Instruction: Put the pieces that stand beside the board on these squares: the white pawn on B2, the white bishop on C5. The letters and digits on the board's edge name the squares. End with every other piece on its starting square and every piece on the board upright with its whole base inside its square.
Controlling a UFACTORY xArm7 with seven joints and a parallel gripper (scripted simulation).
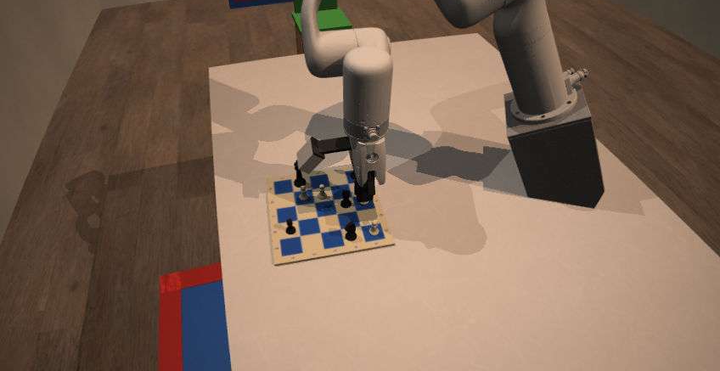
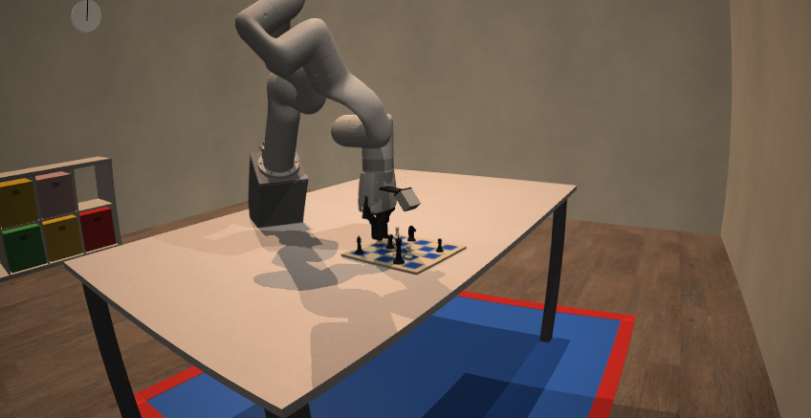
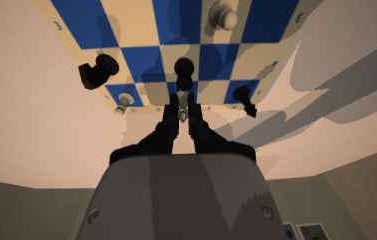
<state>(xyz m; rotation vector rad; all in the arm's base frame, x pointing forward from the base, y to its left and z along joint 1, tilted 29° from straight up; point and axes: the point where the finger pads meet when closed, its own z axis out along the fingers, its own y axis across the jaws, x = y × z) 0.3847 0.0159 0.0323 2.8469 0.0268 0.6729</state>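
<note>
The white bishop is 10 mm below my hand. Also, from my hand: black pawn 150 mm ahead, 40 mm to the left, 20 mm below; chessboard 80 mm ahead, 40 mm below; tall black piece 110 mm ahead, 80 mm to the right, 10 mm below.
</note>
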